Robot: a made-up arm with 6 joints.
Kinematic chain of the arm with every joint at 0, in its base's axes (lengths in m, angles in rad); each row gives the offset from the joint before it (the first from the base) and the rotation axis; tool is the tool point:
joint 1: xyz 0 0 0.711 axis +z
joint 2: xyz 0.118 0 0 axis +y
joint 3: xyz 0 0 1.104 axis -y
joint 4: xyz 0 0 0.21 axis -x
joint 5: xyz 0.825 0 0 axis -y
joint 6: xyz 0.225 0 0 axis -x
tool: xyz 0 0 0
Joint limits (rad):
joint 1: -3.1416..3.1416
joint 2: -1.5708..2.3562
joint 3: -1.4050..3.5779
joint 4: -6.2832..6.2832
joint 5: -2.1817..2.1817
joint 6: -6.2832..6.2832
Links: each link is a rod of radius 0.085 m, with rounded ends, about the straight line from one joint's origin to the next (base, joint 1, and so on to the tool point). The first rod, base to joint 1, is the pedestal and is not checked.
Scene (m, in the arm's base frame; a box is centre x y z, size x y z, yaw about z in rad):
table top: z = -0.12
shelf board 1: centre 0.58 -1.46 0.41 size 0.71 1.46 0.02 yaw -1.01
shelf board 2: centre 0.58 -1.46 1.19 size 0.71 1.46 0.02 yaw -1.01
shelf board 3: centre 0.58 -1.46 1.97 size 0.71 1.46 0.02 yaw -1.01
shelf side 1: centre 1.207 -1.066 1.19 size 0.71 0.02 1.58 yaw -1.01
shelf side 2: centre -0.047 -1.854 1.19 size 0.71 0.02 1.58 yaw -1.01
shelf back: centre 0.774 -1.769 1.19 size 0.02 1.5 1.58 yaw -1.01
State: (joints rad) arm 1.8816 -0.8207 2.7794 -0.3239 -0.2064 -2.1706
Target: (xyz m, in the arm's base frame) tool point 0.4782 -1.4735 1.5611
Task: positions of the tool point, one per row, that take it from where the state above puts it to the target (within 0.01 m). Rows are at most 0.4 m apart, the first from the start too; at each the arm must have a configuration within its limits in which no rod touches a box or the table.
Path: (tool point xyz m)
1: 0.3440 -1.3432 0.8574
2: 0.2382 -1.1757 0.8574
3: 0.1475 -0.9842 0.8518
4: 0.1765 -1.0531 1.1879
5: 0.1854 -1.0073 1.5610
6: 0.2720 -1.1808 1.5882
7: 0.3707 -1.3378 1.5877
8: 0.4783 -1.4735 1.5611

